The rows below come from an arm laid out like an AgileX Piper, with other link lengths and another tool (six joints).
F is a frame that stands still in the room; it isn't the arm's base.
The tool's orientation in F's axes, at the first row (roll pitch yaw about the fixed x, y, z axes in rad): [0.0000, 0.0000, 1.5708]
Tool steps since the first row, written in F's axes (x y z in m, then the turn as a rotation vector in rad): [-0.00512, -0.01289, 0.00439, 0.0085, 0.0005, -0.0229]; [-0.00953, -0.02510, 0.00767, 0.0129, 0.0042, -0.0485]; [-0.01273, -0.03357, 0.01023, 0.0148, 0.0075, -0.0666]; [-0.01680, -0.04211, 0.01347, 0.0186, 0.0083, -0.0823]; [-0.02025, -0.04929, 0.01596, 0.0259, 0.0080, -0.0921]
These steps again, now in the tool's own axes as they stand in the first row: [-0.01289, 0.00512, 0.00439, 0.0005, -0.0085, -0.0229]; [-0.02510, 0.00953, 0.00767, 0.0042, -0.0129, -0.0485]; [-0.03357, 0.01273, 0.01023, 0.0075, -0.0148, -0.0666]; [-0.04211, 0.01680, 0.01347, 0.0083, -0.0186, -0.0823]; [-0.04929, 0.02025, 0.01596, 0.0080, -0.0259, -0.0921]
